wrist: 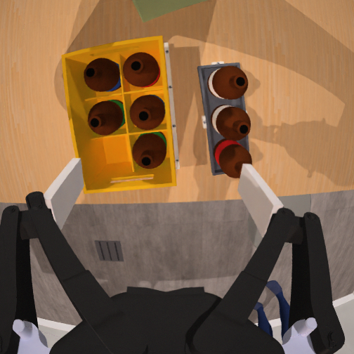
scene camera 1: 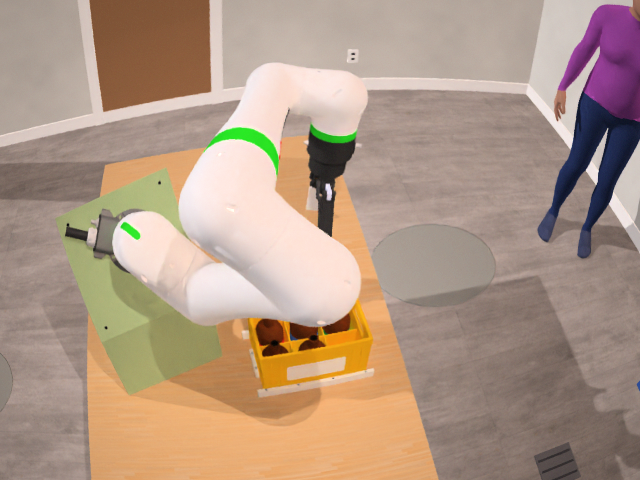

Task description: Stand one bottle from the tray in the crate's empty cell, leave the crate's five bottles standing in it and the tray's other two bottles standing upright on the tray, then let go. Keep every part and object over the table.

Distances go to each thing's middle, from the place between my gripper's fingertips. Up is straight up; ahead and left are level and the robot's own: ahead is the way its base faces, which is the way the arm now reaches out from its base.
I see the pale strip (scene camera 1: 353, 376) 20 mm behind my hand, 180 mm to the right of it and 370 mm below it.
